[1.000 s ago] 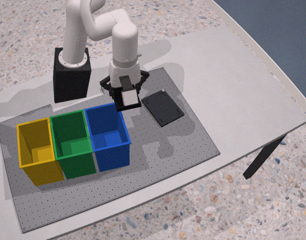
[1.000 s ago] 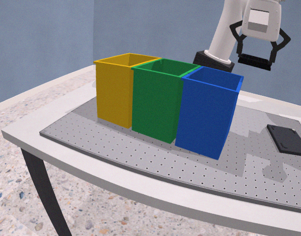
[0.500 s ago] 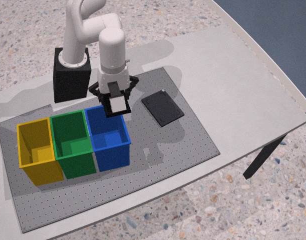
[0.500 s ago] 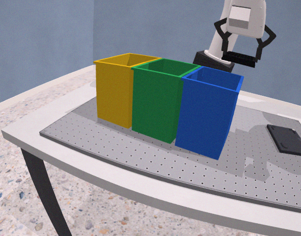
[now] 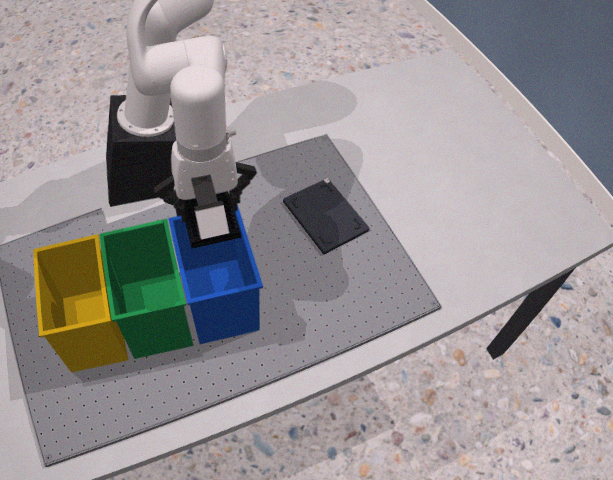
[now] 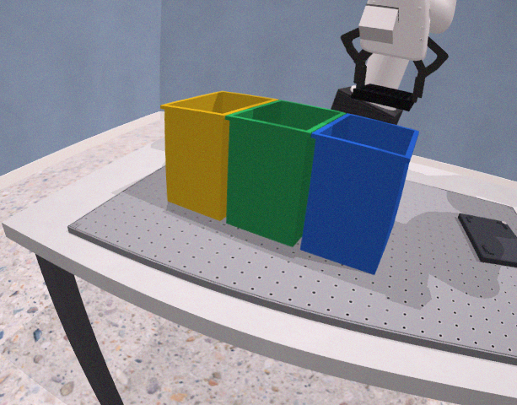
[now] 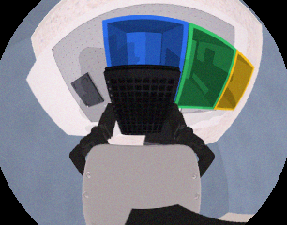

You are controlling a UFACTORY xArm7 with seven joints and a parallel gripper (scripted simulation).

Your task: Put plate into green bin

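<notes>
Now: the green bin 1 cm ahead of my hand, 15 cm to the right of it and 15 cm below it. Round my hand: blue bin: 4 cm ahead, 2 cm to the right, 15 cm below; yellow bin: 3 cm behind, 27 cm to the right, 15 cm below; black 96-well plate: 1 cm below.
</notes>
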